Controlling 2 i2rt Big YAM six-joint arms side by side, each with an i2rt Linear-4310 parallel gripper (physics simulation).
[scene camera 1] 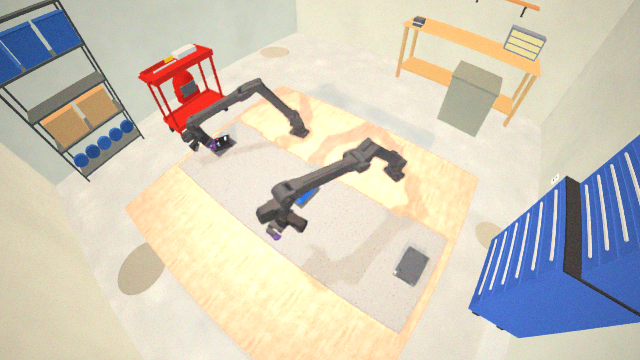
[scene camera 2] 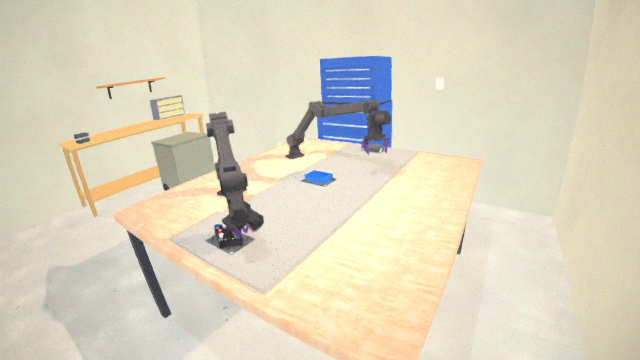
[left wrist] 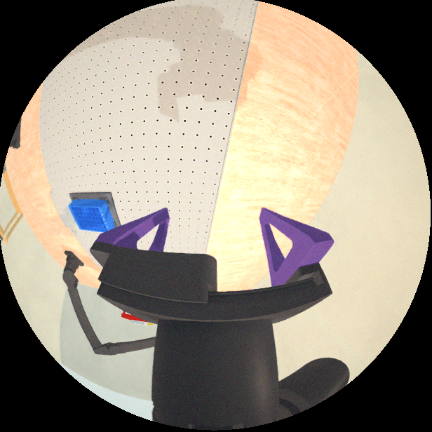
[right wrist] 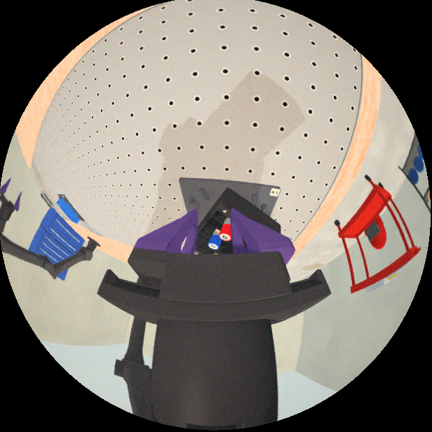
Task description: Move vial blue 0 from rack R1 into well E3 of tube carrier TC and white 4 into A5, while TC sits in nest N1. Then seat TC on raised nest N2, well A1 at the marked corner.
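Places are measured from the left arm's base along level axes (x ahead, y left, z up), in millimetres.
Pixels of known places: left gripper, fingertip midpoint: [scene camera 1: 281, 232] [scene camera 2: 377, 154]; right gripper, fingertip midpoint: [scene camera 1: 214, 148] [scene camera 2: 241, 235]; left arm's base, link origin: [scene camera 1: 393, 173] [scene camera 2: 295, 156]; right arm's base, link origin: [scene camera 1: 299, 132].
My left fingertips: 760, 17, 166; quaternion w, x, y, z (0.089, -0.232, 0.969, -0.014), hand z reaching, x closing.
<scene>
For each thing: its top centre in the pictures, then the offset to it from my left fingertips, as dx, dy, dz. Level surfaces: height alone.
- black holder, top centre: [scene camera 2: 226, 229] [scene camera 1: 220, 140] -3, -840, -103
- grey plate, top centre: [scene camera 2: 229, 237] [scene camera 1: 222, 144] -4, -837, -138
- blue gridded tray, top centre: [scene camera 1: 302, 189] [scene camera 2: 318, 174] -239, -208, -117
- dark plate, top centre: [scene camera 1: 413, 264] [scene camera 2: 374, 144] -414, +452, -112
- perforated mat, surface height: dz -153
A black holder [scene camera 1: 220, 145] [scene camera 2: 233, 241] [right wrist: 250, 206] with vials stands turned on a grey plate [scene camera 1: 221, 152] [scene camera 2: 231, 250] [right wrist: 206, 187]. In the right wrist view a red-capped vial [right wrist: 225, 232] and a blue-capped vial [right wrist: 214, 243] show in it; their marks are too small to read. My right gripper [scene camera 2: 241, 231] [right wrist: 213, 213] is low over the holder, partly open, its purple tips apart with no vial gripped. A blue gridded tray [scene camera 1: 305, 195] [scene camera 2: 319, 176] [left wrist: 91, 215] sits on a dark plate near the middle. My left gripper [scene camera 1: 274, 233] [scene camera 2: 376, 146] [left wrist: 214, 212] is wide open and empty above the table.
Another dark plate [scene camera 1: 411, 265] lies at the right of the perforated mat [scene camera 1: 345, 240] [scene camera 2: 280, 225] in scene camera 1. The left forearm passes above the blue tray there. A red cart [scene camera 1: 175, 67] [right wrist: 364, 214] and a blue cabinet [scene camera 1: 530, 295] [scene camera 2: 387, 75] stand off the table.
</scene>
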